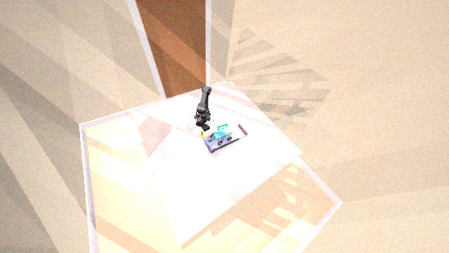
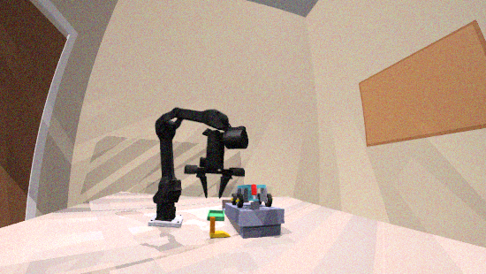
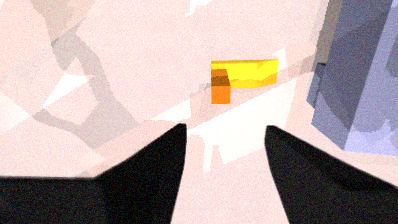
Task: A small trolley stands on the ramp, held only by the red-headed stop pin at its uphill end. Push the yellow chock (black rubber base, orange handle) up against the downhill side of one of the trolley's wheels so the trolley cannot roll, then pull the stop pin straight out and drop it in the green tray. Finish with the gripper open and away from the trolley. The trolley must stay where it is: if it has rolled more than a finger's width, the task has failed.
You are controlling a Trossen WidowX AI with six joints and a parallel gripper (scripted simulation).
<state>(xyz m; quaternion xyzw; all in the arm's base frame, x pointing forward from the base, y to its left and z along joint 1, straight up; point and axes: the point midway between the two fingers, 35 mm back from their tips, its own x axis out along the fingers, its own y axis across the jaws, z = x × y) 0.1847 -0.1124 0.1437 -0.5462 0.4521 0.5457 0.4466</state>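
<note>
Right now the yellow chock is 100 mm below my gripper tip and 20 mm ahead of it. Round my gripper tip: red-headed stop pin: 140 mm ahead, 30 mm to the left, 10 mm above; then green tray: 240 mm to the left, 130 mm below, 10 mm ahead; then teal trolley: 140 mm to the left, 140 mm ahead, 10 mm below.
</note>
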